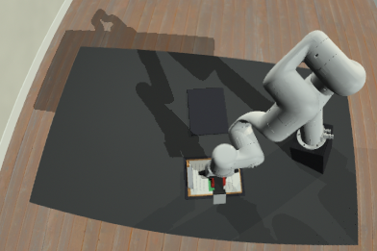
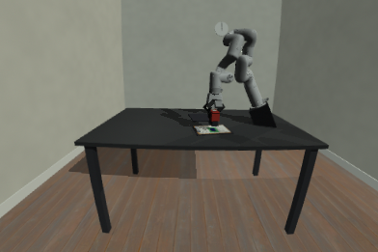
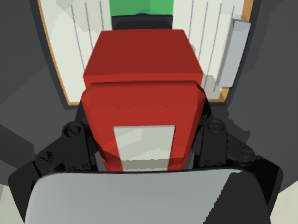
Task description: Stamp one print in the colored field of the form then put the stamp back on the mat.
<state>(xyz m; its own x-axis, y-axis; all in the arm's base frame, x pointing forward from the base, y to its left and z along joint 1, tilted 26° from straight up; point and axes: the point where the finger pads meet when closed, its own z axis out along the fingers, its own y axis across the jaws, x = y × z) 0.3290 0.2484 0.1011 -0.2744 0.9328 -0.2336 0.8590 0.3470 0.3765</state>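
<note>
Right now my hand is 31 cm to the left of the dark mat, 11 cm short of it and 10 cm above it. Round my hand: form 10 cm below, 2 cm ahead; then red stamp 2 cm below.
</note>
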